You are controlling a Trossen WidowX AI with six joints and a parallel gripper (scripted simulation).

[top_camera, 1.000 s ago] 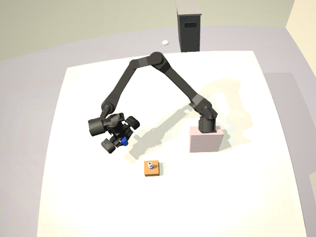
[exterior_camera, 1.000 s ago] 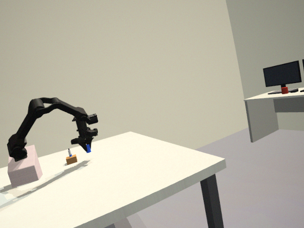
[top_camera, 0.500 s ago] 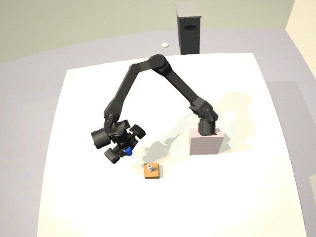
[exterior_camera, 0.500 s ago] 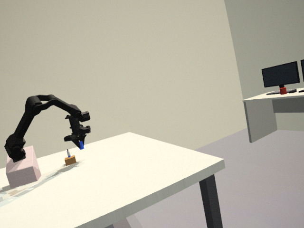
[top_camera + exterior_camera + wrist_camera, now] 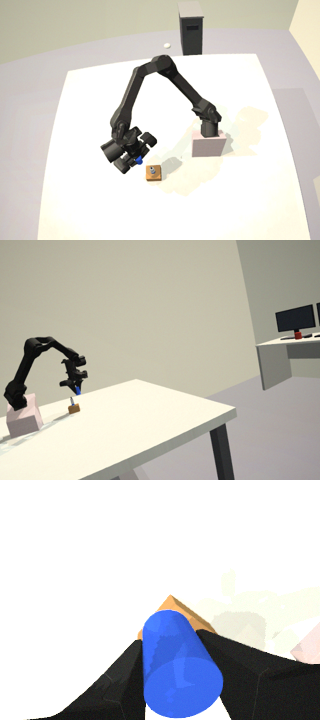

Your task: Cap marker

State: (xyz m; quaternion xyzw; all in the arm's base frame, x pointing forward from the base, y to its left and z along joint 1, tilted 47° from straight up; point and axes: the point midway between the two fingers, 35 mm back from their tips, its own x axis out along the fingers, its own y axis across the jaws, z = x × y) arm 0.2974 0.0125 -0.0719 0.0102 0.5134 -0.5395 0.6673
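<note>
Now: gripper tip 100 mm above the holder block, 50 mm past it and 30 mm to the right of it. Also, from my gripper tip: blue cap: 10 mm above.
</note>
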